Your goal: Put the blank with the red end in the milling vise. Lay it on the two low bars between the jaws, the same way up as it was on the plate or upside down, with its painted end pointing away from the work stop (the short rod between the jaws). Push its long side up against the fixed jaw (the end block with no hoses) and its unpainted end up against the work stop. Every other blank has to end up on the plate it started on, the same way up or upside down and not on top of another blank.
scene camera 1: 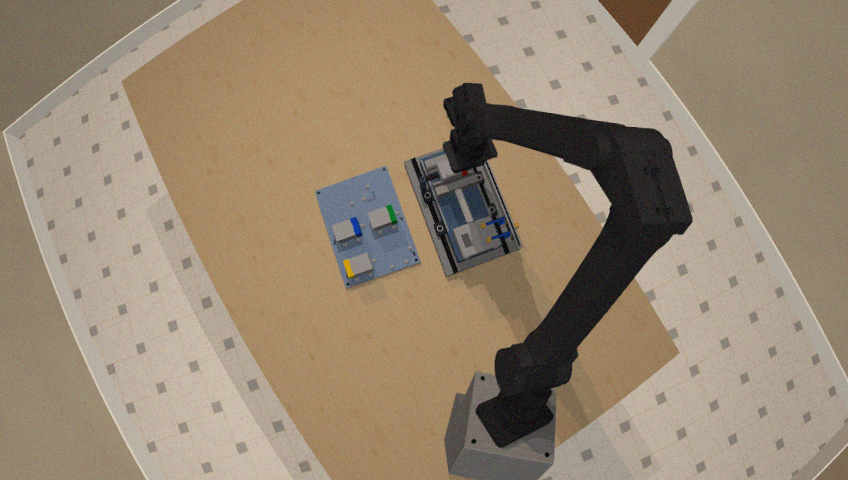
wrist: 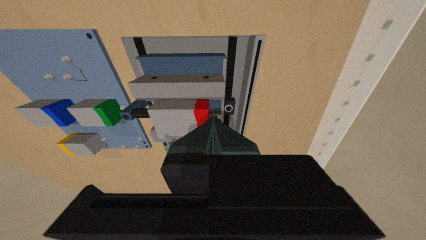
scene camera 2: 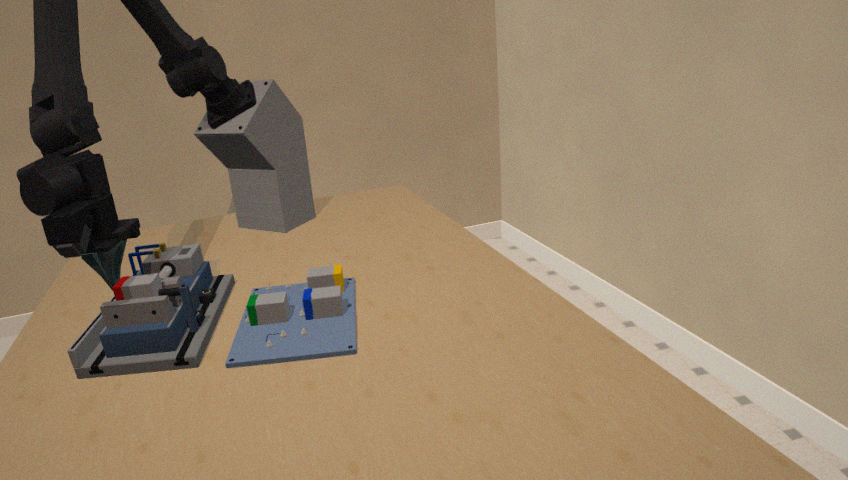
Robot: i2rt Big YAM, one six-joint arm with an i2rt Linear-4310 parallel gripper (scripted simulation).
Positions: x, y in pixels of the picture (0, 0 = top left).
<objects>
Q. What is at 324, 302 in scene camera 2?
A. A blue-ended blank.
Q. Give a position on a green-ended blank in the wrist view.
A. At 90, 112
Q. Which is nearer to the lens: the red-ended blank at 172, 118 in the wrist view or the yellow-ended blank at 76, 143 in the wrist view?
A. The red-ended blank.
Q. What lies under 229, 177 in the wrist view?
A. The gripper.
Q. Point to a fixed jaw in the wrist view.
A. At 166, 86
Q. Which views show the gripper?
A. Scene camera 1, the wrist view and scene camera 2: all of them.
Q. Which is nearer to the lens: the red-ended blank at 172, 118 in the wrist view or the blue-ended blank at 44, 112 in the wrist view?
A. The red-ended blank.
</objects>
